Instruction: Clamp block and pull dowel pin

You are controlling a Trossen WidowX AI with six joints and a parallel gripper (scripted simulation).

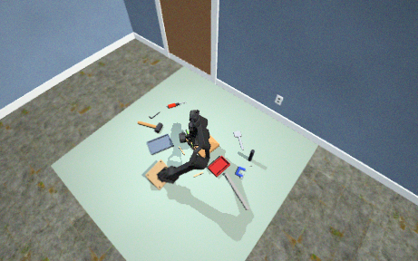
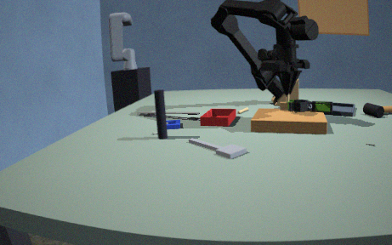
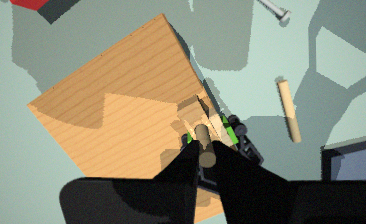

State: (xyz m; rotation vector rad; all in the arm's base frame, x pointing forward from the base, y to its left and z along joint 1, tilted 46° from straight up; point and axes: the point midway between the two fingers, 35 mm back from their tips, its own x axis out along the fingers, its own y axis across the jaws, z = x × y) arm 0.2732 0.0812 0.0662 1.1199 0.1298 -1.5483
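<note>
Now: hand 40 mm above the dowel pin. From my hand the other things lie so: wooden board 100 mm below, 60 mm ahead; then screw 110 mm below, 110 mm behind, 40 mm to the right; then small wooden block 70 mm below.
</note>
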